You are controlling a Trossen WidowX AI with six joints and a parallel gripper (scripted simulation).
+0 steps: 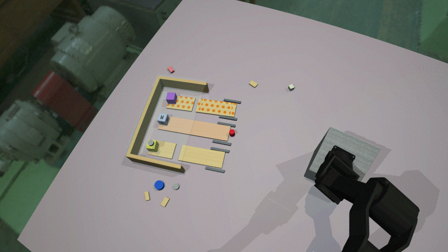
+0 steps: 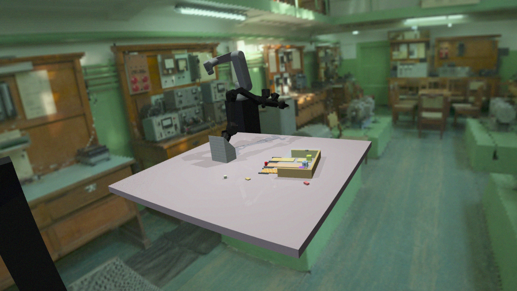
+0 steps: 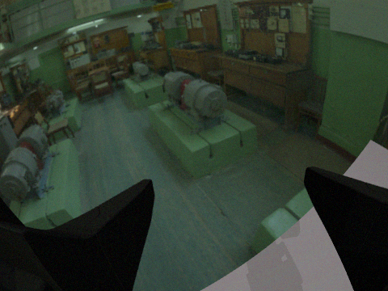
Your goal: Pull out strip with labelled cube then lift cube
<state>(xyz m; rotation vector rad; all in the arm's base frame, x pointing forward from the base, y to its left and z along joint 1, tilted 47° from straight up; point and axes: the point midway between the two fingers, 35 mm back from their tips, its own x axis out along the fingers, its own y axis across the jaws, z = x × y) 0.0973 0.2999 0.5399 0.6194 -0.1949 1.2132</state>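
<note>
My gripper tip is 60 cm to the left of the red knob, 26 cm above it and 23 cm short of it. From my gripper tip the other things lie so: blue disc: 34 cm ahead, 33 cm to the right, 26 cm below; then one-piece strip: 55 cm to the right, 36 cm ahead, 27 cm below; then white cube: 86 cm to the right, 26 cm below, 13 cm ahead.
</note>
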